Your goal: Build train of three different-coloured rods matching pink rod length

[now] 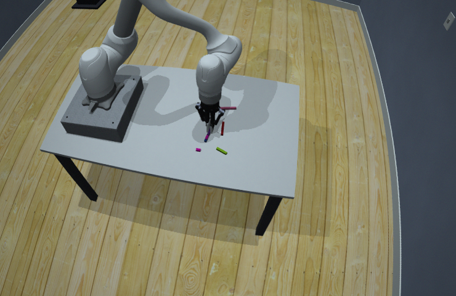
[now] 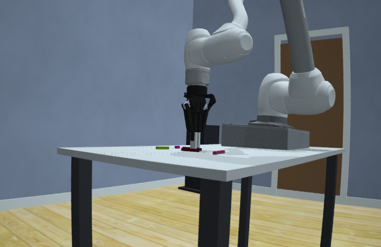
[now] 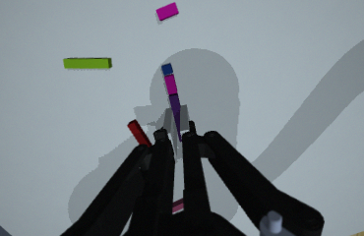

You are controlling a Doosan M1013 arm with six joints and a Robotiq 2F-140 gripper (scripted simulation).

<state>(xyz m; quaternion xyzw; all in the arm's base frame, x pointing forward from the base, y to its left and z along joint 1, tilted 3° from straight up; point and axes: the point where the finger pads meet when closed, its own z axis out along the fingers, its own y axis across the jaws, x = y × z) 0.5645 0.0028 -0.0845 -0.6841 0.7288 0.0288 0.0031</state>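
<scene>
My gripper is now 3 cm above the purple rod. The rest, counted from my hand: red rod: 5 cm ahead, 3 cm below, 2 cm to the left; blue rod: 6 cm to the right, 3 cm below; lime rod: 9 cm to the right, 8 cm ahead, 3 cm below.
</scene>
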